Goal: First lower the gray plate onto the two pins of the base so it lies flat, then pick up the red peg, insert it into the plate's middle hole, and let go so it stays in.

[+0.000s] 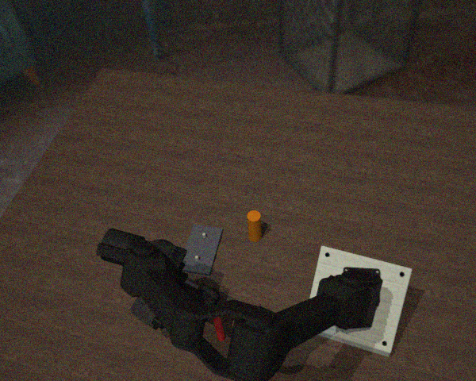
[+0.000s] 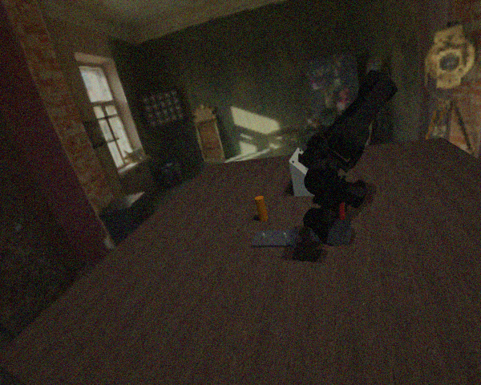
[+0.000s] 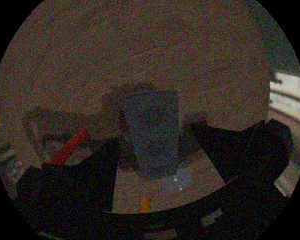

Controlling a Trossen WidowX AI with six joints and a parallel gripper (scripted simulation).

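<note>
My gripper tip is now 1 cm below the gray plate. The rest, counted from my gripper tip: orange cylinder 20 cm to the right, 12 cm behind, 2 cm above; then red peg 10 cm behind, 4 cm to the left, 2 cm above.
</note>
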